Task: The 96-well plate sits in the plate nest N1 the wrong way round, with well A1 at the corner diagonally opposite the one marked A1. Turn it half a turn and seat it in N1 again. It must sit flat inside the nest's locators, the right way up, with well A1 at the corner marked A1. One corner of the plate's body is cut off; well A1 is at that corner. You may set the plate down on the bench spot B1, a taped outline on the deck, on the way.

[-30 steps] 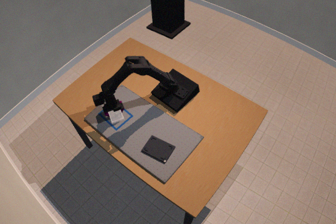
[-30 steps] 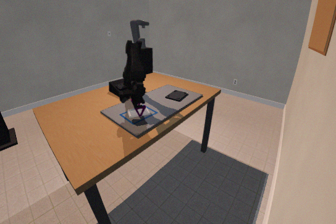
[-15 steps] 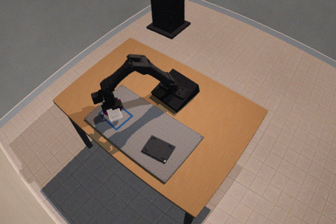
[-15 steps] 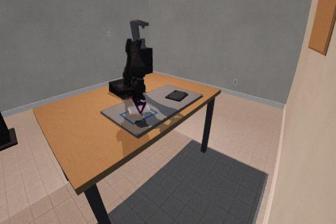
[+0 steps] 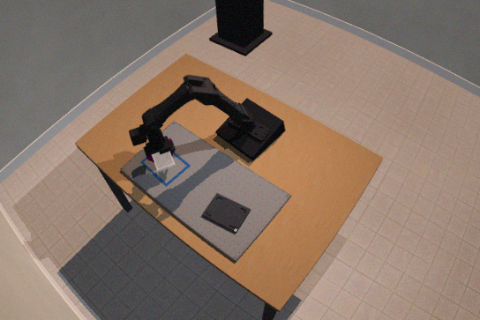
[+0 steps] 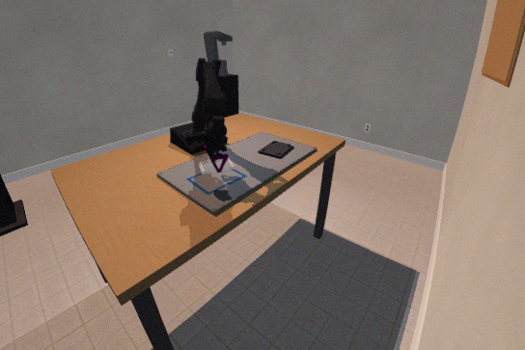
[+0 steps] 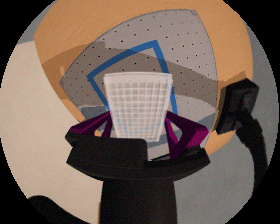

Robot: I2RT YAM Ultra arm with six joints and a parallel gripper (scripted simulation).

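The dark plate nest N1 is 380 mm to the left of my hand, 50 mm below it and 20 mm ahead of it. The rest, counted from my hand: white A1 label (460 mm to the left, 60 mm ahead, 40 mm below); then white 96-well plate (right at my hand).
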